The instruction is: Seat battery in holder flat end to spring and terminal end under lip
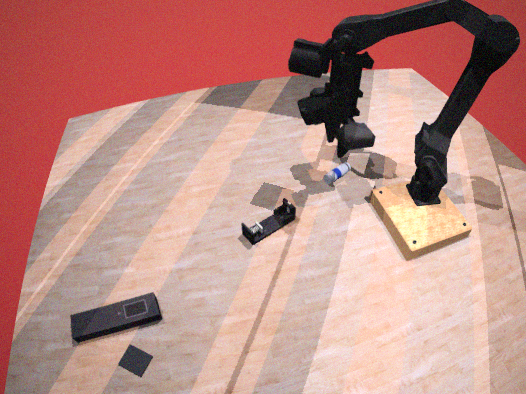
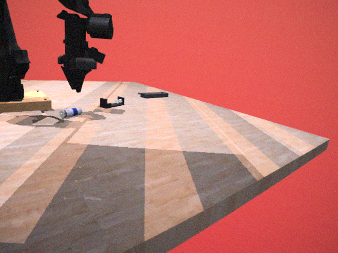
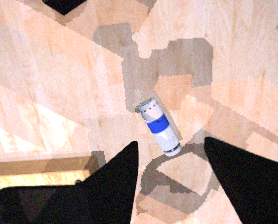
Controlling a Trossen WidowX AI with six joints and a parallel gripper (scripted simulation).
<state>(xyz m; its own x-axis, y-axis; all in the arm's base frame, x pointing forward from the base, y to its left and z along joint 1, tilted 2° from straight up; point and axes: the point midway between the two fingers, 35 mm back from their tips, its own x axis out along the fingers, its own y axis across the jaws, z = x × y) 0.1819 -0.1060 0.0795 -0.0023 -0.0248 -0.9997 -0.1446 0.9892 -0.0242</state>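
Now: gripper tip 10 mm past the battery and 70 mm above it. From my gripper tip the other things lie so: flat black remote: 430 mm ahead, 310 mm to the left, 60 mm below; then dark square tile: 390 mm ahead, 380 mm to the left, 80 mm below.
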